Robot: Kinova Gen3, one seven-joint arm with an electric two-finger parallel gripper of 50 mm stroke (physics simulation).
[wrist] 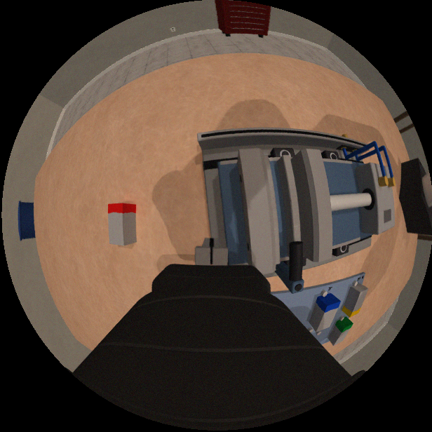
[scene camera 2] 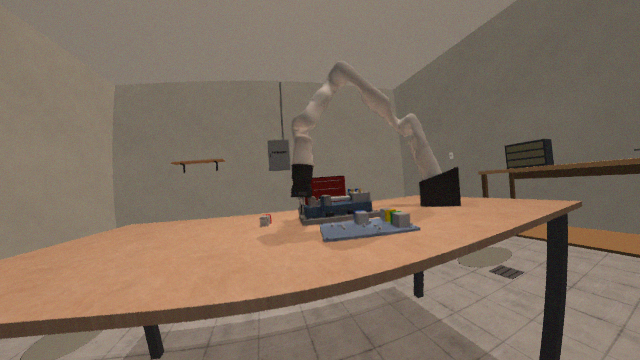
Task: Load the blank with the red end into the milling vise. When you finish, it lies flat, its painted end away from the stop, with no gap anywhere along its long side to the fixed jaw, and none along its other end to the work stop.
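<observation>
The blank with the red end (scene camera 2: 265,220) (wrist: 122,225) lies on the table, apart from the vise, its red end toward the top of the wrist view. The milling vise (scene camera 2: 340,208) (wrist: 345,182) has a grey left jaw (wrist: 257,210) and a grey right jaw (wrist: 315,205), which meets the screw. A thin grey bar (wrist: 289,200) lies between them. A black rod on a blue bracket (wrist: 296,262) is at the jaws' near end; I cannot tell if it is the work stop. My gripper (scene camera 2: 301,201) (wrist: 211,246) is shut and empty, above the vise's left end, with the blank to its left.
A blue tray (scene camera 2: 345,231) (wrist: 300,300) beside the vise holds blanks with blue (wrist: 325,310), yellow (wrist: 355,298) and green (wrist: 342,330) ends. Blue bent handles (wrist: 372,147) stand at the vise's right end. The black robot base (scene camera 2: 440,190) (wrist: 415,197) is farther right.
</observation>
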